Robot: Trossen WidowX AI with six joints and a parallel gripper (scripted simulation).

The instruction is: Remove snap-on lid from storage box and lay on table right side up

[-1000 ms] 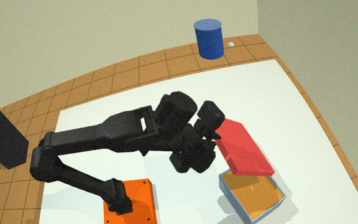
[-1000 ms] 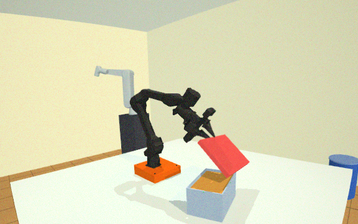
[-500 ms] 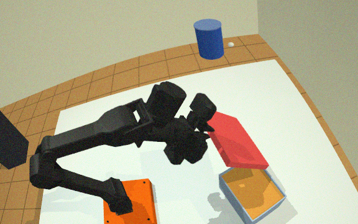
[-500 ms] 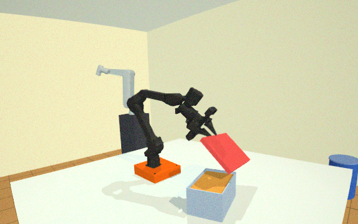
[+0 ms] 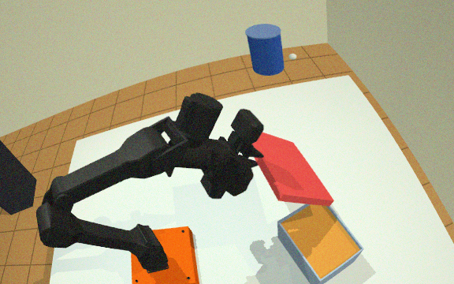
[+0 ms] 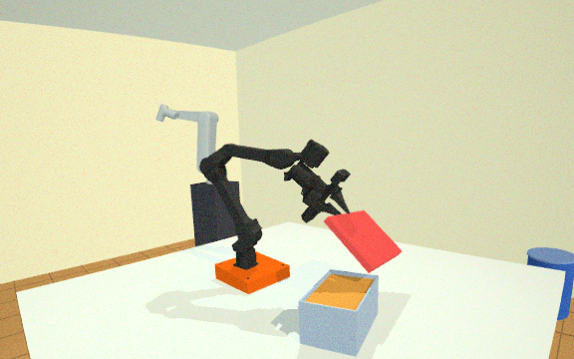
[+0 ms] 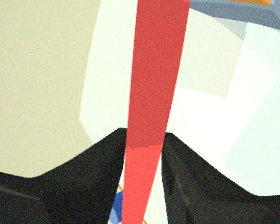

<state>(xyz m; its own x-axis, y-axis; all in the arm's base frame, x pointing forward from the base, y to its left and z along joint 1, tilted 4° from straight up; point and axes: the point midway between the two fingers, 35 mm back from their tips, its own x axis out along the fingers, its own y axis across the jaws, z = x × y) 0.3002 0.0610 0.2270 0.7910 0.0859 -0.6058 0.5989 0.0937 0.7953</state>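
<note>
Right now the red lid is 60 mm ahead of my gripper tip, 10 mm to the right of it and 50 mm below it. Round my gripper tip: storage box 70 mm ahead, 190 mm to the right, 180 mm below.
</note>
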